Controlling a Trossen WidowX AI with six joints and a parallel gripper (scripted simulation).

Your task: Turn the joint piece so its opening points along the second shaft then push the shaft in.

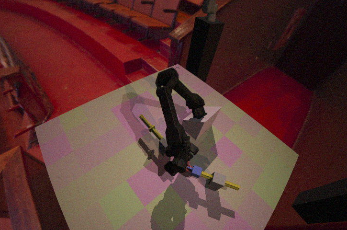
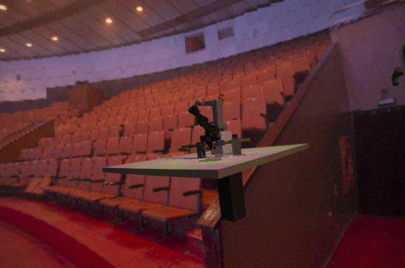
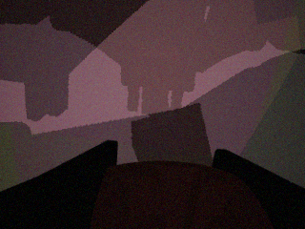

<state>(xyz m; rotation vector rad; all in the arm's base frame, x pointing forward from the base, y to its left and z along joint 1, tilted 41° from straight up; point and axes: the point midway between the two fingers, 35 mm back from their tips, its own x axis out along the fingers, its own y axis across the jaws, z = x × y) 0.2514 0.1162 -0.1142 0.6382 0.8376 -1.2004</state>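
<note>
Right now the red square joint piece is 40 mm above my gripper tip and 10 mm to the left of it.
</note>
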